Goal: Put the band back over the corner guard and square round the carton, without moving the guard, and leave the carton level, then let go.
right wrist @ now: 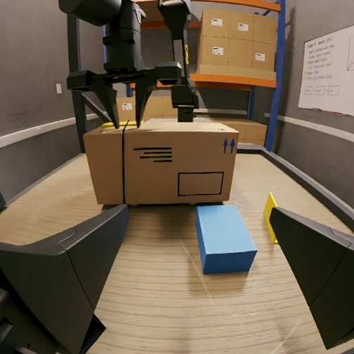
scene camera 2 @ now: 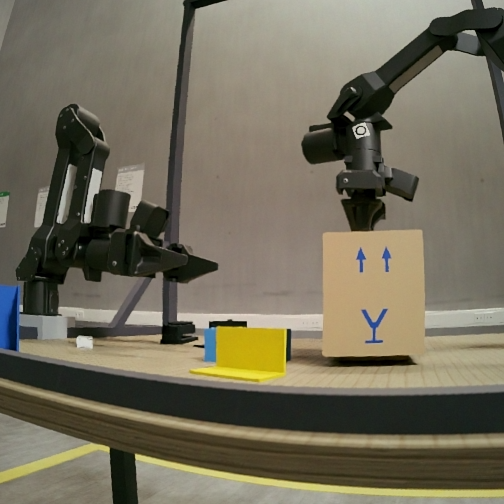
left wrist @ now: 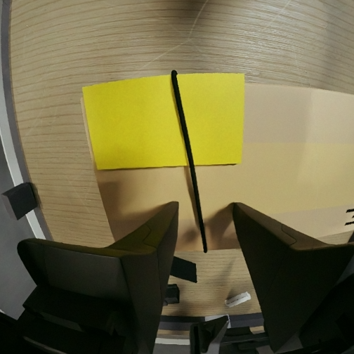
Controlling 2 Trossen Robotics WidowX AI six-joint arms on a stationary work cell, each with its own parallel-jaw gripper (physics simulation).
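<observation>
The carton [scene camera 2: 373, 280] [left wrist: 295, 165] [right wrist: 160, 170] looks level, with a dark strip under it. The yellow corner guard [left wrist: 135, 125] [right wrist: 112, 124] lies on its top at one end. The black band [left wrist: 184, 130] [right wrist: 123, 165] crosses over the guard, slightly slanted in the left wrist view, and runs down the carton's side in the right wrist view. Its far side is hidden. My left gripper [left wrist: 205, 208] [right wrist: 127, 127] points down close above the carton top, part open, fingers either side of the band and apart from it. My right gripper [scene camera 2: 202, 263] [right wrist: 201, 213] is wide open and empty, away from the carton.
A blue block [scene camera 2: 210, 345] [right wrist: 225, 237] and a yellow angle piece [scene camera 2: 250, 350] [right wrist: 270, 218] stand on the table between the right gripper and the carton. A small white piece [scene camera 2: 84, 342] [left wrist: 238, 299] lies farther off. A blue panel [scene camera 2: 9, 318] stands at the left edge.
</observation>
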